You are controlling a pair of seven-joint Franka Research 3 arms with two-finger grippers.
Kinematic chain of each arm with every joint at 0, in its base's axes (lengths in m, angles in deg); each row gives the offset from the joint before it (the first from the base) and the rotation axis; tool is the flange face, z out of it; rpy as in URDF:
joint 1: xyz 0 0 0.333 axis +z
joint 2: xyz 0 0 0 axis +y
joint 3: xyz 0 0 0.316 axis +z
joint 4: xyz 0.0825 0 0 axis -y
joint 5: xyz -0.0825 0 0.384 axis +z
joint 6: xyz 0 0 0 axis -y
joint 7: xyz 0.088 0 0 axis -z
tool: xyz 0 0 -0.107 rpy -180 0 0
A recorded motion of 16 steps. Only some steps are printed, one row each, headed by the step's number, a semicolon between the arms.
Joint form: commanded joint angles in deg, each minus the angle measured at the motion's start. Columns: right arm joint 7, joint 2, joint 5, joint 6, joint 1, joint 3, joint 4; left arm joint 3, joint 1, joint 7, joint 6, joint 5, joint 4, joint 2.
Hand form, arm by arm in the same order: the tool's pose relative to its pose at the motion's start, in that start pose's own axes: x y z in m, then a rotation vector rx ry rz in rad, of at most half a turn. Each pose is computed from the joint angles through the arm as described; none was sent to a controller.
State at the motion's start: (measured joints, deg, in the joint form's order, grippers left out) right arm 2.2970 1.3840 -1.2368 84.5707 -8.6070 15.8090 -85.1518; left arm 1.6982 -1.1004 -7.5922 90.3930 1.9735 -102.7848 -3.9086
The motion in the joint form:
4: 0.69 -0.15 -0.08 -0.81 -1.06 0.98 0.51; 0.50 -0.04 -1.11 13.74 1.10 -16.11 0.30
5: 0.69 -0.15 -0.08 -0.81 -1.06 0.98 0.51; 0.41 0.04 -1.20 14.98 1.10 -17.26 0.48
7: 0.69 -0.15 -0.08 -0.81 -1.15 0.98 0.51; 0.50 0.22 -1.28 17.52 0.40 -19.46 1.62
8: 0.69 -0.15 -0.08 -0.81 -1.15 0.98 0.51; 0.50 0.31 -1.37 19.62 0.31 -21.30 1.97
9: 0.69 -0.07 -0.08 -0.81 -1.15 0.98 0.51; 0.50 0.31 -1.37 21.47 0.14 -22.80 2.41
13: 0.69 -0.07 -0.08 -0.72 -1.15 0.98 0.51; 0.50 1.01 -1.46 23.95 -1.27 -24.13 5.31
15: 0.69 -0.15 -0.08 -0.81 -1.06 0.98 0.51; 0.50 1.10 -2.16 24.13 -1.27 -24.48 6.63
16: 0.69 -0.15 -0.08 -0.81 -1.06 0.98 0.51; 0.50 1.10 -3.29 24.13 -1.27 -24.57 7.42
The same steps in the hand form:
4: -0.0025 0.0010 -0.0043 -0.0018 -0.0026 0.0138; 0.0036 -0.0004 0.1160 0.0220 -0.0440 -0.0123
5: -0.0025 0.0010 -0.0043 -0.0018 -0.0026 0.0138; 0.0035 0.0001 0.1252 0.0221 -0.0455 -0.0126
7: -0.0024 0.0019 -0.0043 -0.0017 -0.0026 0.0154; 0.0054 0.0001 0.1495 0.0117 -0.0613 -0.0200
8: -0.0024 0.0019 -0.0043 -0.0017 -0.0026 0.0154; 0.0045 0.0000 0.1646 0.0099 -0.0631 -0.0223
9: -0.0020 0.0020 -0.0035 -0.0014 -0.0039 0.0154; 0.0038 0.0008 0.1779 0.0072 -0.0651 -0.0223
13: -0.0018 0.0020 -0.0037 -0.0013 -0.0024 0.0154; 0.0092 -0.0019 0.2101 -0.0115 -0.0990 -0.0449
15: -0.0025 0.0010 -0.0043 -0.0018 -0.0026 0.0138; 0.0100 -0.0021 0.2240 -0.0069 -0.1247 -0.0582
16: -0.0025 0.0010 -0.0043 -0.0018 -0.0026 0.0138; 0.0106 -0.0017 0.2315 -0.0029 -0.1399 -0.0776

